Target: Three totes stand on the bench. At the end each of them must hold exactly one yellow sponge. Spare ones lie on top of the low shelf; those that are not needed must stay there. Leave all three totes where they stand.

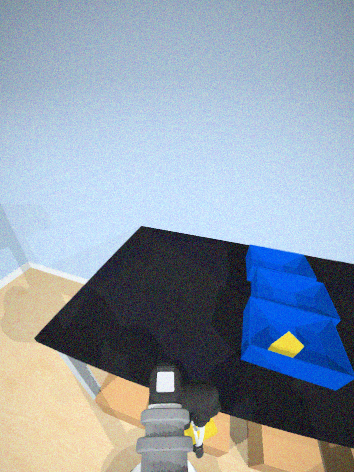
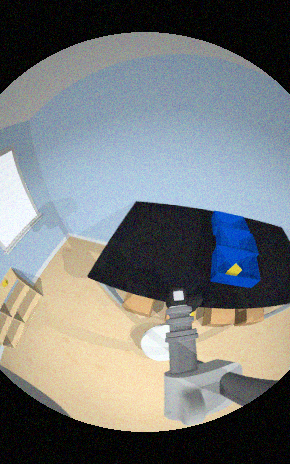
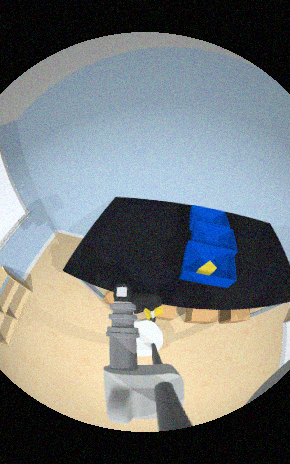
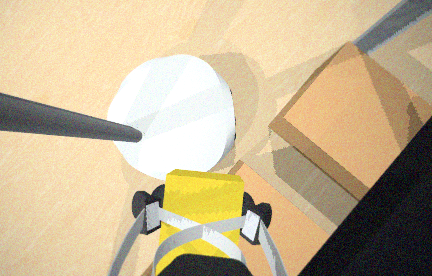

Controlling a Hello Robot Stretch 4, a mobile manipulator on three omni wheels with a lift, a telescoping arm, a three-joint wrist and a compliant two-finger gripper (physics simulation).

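Places are measured from the robot's base along level axes (x ahead, y left, z up), in metres.
Pixels of known places: gripper, fingertip midpoint: (image 1: pixel 191 433) (image 3: pixel 150 313) (image 4: pixel 202 203); robot's base, link origin: (image 2: pixel 161 341) (image 3: pixel 142 336) (image 4: pixel 181 122).
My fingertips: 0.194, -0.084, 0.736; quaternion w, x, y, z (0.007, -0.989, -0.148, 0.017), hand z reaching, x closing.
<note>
Ahead of a thing's pixels: the offset from my fingertips to its top centre, as dx, dy, dz. "spot": to the spot under its first point. Level surfaces: height alone.
My gripper (image 4: pixel 202 203) (image 1: pixel 199 436) (image 3: pixel 153 315) is shut on a yellow sponge @(+0.008, -0.019, +0.044) (image 4: pixel 202 192) (image 1: pixel 210 428) (image 3: pixel 159 312), held in front of the bench's near edge. Three blue totes stand in a row on the black bench @(dz +0.151) (image 1: pixel 165 290), right of the gripper. The nearest tote @(+0.192, -0.344, +0.251) (image 1: pixel 300 368) (image 2: pixel 235 281) holds a yellow sponge @(+0.170, -0.330, +0.199) (image 1: pixel 287 345) (image 2: pixel 234 270) (image 3: pixel 207 268). The middle tote @(+0.367, -0.448, +0.251) (image 1: pixel 292 289) and the far tote @(+0.572, -0.501, +0.251) (image 1: pixel 275 256) show no sponge, but their floors are partly hidden. The low shelf (image 2: pixel 24 284) stands at the left; a yellow sponge (image 2: pixel 4 283) shows on its top.
Cardboard-coloured boxes @(spot: +0.202, +0.324, -0.492) (image 1: pixel 122 400) (image 4: pixel 345 110) stand under the bench along its front. A white round disc (image 4: pixel 172 110) (image 2: pixel 156 343) lies low beneath the gripper, with a dark pole (image 4: pixel 65 120) above it. A grey bench leg @(spot: +0.227, +0.481, -0.167) (image 1: pixel 80 372) stands at the bench's left end.
</note>
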